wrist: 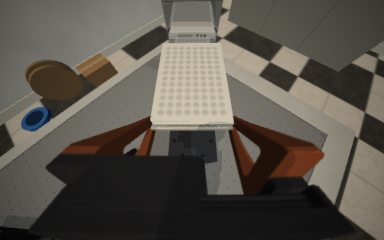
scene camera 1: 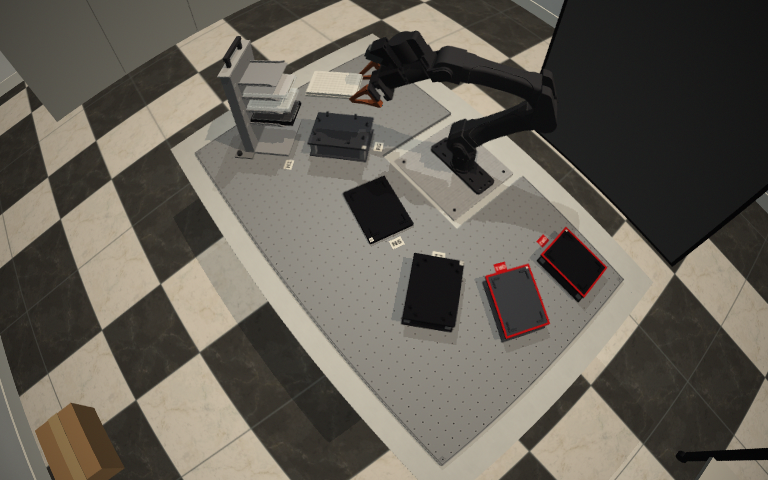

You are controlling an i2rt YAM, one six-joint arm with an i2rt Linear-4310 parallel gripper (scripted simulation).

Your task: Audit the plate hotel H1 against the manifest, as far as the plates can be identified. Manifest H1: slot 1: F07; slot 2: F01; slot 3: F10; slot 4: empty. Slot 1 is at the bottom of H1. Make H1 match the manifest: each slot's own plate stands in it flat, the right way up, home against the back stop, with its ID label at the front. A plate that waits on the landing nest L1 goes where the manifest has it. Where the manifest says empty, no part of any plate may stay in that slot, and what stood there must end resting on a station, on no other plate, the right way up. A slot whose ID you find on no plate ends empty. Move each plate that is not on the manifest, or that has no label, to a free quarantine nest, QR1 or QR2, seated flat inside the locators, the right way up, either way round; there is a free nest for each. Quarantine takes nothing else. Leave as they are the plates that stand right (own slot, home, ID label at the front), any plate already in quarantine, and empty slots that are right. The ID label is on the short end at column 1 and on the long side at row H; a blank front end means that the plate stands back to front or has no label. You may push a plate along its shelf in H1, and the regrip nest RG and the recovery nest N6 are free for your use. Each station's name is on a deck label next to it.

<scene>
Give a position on a black landing nest L1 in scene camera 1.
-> At 434,287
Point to a red-framed nest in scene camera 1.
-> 572,259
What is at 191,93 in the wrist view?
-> A white well plate.
</scene>
